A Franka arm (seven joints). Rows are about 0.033 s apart.
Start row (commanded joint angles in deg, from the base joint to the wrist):
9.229 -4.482 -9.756 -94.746 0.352 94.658 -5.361
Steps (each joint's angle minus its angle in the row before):
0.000 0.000 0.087 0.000 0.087 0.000 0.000
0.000 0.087 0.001 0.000 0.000 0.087 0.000
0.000 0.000 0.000 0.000 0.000 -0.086 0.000
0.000 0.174 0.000 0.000 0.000 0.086 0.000
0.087 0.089 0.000 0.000 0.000 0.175 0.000
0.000 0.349 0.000 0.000 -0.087 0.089 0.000
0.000 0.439 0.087 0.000 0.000 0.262 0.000
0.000 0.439 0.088 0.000 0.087 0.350 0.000
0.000 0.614 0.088 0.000 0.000 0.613 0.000
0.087 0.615 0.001 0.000 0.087 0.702 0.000
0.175 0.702 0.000 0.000 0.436 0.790 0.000
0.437 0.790 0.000 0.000 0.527 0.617 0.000
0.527 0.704 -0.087 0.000 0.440 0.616 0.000
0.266 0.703 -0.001 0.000 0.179 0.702 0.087
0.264 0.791 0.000 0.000 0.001 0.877 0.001
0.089 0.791 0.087 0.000 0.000 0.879 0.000
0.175 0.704 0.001 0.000 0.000 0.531 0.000
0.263 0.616 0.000 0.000 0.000 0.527 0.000
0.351 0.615 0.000 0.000 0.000 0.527 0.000
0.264 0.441 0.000 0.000 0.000 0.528 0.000
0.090 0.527 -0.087 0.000 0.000 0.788 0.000
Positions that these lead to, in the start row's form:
9.229 -4.482 -9.669 -94.746 0.439 94.658 -5.361
9.229 -4.395 -9.668 -94.746 0.439 94.745 -5.361
9.229 -4.395 -9.668 -94.746 0.439 94.659 -5.361
9.229 -4.221 -9.668 -94.746 0.439 94.745 -5.361
9.316 -4.132 -9.668 -94.746 0.439 94.920 -5.361
9.316 -3.783 -9.668 -94.746 0.352 95.009 -5.361
9.316 -3.344 -9.581 -94.746 0.352 95.271 -5.361
9.316 -2.905 -9.493 -94.746 0.439 95.621 -5.361
9.316 -2.291 -9.405 -94.746 0.439 96.234 -5.361
9.403 -1.676 -9.404 -94.746 0.526 96.936 -5.361
9.578 -0.974 -9.404 -94.746 0.962 97.726 -5.361
10.015 -0.184 -9.404 -94.746 1.489 98.343 -5.361
10.542 0.520 -9.491 -94.746 1.929 98.959 -5.361
10.808 1.223 -9.492 -94.746 2.108 99.661 -5.274
11.072 2.014 -9.492 -94.746 2.109 100.538 -5.273
11.161 2.805 -9.405 -94.746 2.109 101.417 -5.273
11.336 3.509 -9.404 -94.746 2.109 101.948 -5.273
11.599 4.125 -9.404 -94.746 2.109 102.475 -5.273
11.950 4.740 -9.404 -94.746 2.109 103.002 -5.273
12.214 5.181 -9.404 -94.746 2.109 103.530 -5.273
12.304 5.708 -9.491 -94.746 2.109 104.318 -5.273

